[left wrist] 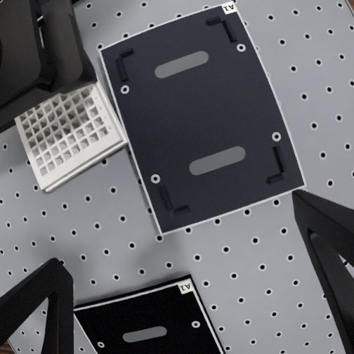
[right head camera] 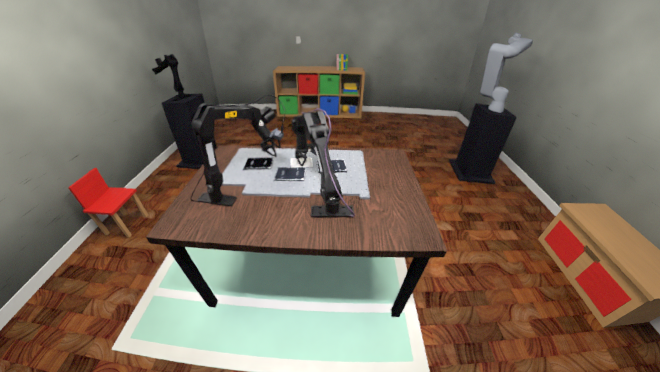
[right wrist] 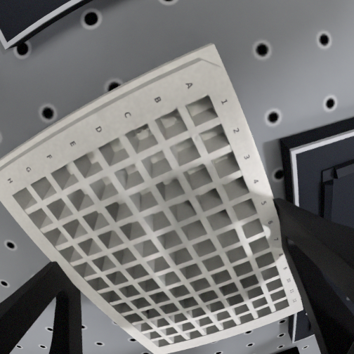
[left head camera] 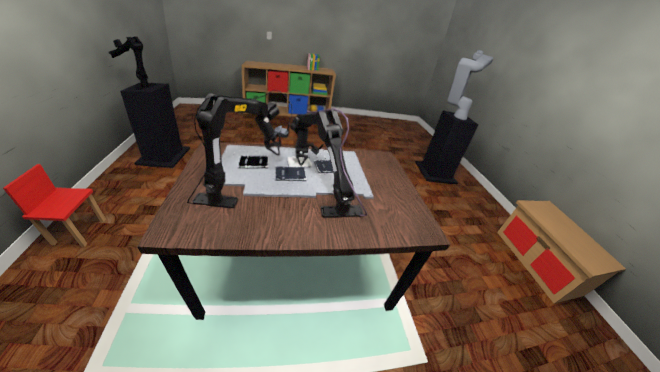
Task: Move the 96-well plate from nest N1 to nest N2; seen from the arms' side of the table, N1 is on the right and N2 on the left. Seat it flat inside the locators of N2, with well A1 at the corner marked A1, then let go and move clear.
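Seen in the pictures: left gripper, fingertip midpoint: (right head camera: 278, 152) (left head camera: 279, 150); right gripper, fingertip midpoint: (right head camera: 302, 162) (left head camera: 300, 161); left arm's base, link origin: (right head camera: 217, 199) (left head camera: 215, 201); right arm's base, link origin: (right head camera: 332, 212) (left head camera: 342, 211).
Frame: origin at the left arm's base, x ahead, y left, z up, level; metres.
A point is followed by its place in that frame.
The white 96-well plate (left head camera: 293, 161) {x 0.361, y -0.315, z 0.036 m} (right head camera: 308, 163) {x 0.366, y -0.393, z 0.033 m} (left wrist: 65, 125) (right wrist: 150, 200) is held about level over the pegboard, behind the middle nest. My right gripper (left head camera: 302, 161) {x 0.382, y -0.354, z 0.026 m} (right head camera: 301, 162) {x 0.382, y -0.354, z 0.026 m} (right wrist: 166, 242) is shut on its long sides. Row A and column 1 meet at its upper right corner in the right wrist view. The middle nest (left head camera: 290, 173) {x 0.255, y -0.313, z 0.025 m} (right head camera: 290, 174) {x 0.250, y -0.318, z 0.025 m} (left wrist: 200, 115) has empty locators and an A1 label. A left nest (left head camera: 253, 161) {x 0.332, y -0.093, z 0.025 m} (right head camera: 258, 163) {x 0.326, y -0.095, z 0.025 m} (left wrist: 145, 320) and a right nest (left head camera: 325, 166) {x 0.367, y -0.500, z 0.024 m} (right head camera: 340, 166) {x 0.381, y -0.579, z 0.025 m} also show; N1/N2 labels are unreadable. My left gripper (left head camera: 275, 151) {x 0.280, y -0.248, z 0.141 m} (right head camera: 271, 152) {x 0.280, y -0.248, z 0.141 m} (left wrist: 169, 242) is open and empty.
The grey pegboard (left head camera: 265, 187) {x 0.127, y -0.207, z 0.013 m} (right head camera: 265, 189) {x 0.112, y -0.223, z 0.013 m} lies on the wooden table (left head camera: 280, 225) {x -0.102, y -0.320, z 0.000 m} (right head camera: 280, 225) {x -0.103, y -0.377, z 0.000 m}. The right arm's dark body covers the upper left of the left wrist view, close to the plate. Both grippers are near each other over the board's back half.
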